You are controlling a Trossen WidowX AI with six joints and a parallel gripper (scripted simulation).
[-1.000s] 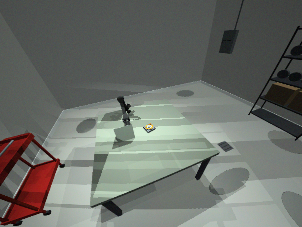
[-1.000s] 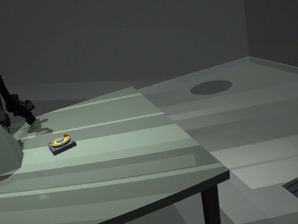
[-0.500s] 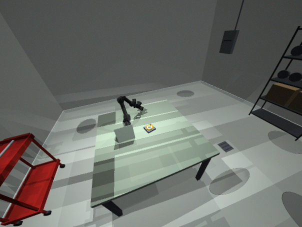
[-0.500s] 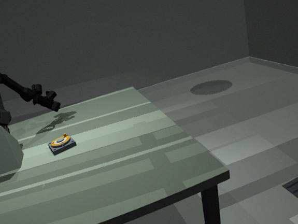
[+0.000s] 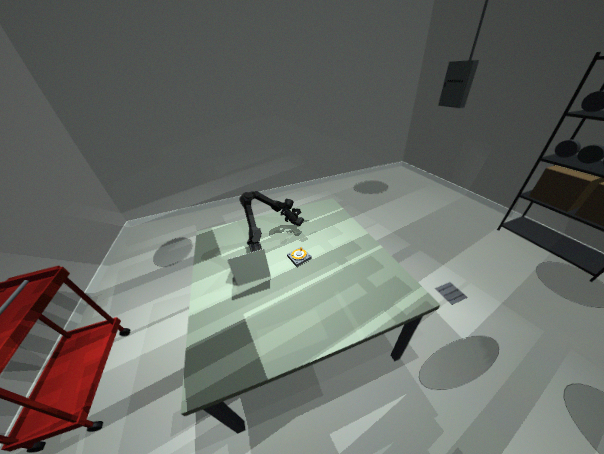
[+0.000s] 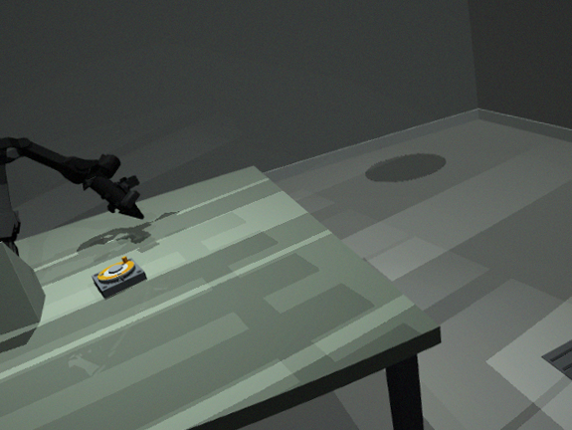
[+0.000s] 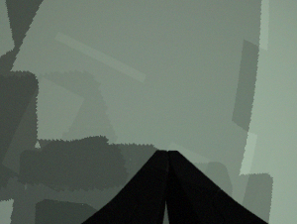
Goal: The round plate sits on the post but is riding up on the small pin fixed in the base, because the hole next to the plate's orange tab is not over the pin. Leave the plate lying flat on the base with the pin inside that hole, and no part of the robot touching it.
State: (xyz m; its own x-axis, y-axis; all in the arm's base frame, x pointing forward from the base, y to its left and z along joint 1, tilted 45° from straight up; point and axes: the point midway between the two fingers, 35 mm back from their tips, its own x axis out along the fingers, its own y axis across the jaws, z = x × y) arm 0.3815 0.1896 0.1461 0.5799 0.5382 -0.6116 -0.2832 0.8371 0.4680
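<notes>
My gripper tip is now 110 mm past the round plate, 250 mm to the left of it and 20 mm above it. From my gripper tip the other things lie so: dark square base 130 mm behind, 260 mm to the right, 40 mm below.
</notes>
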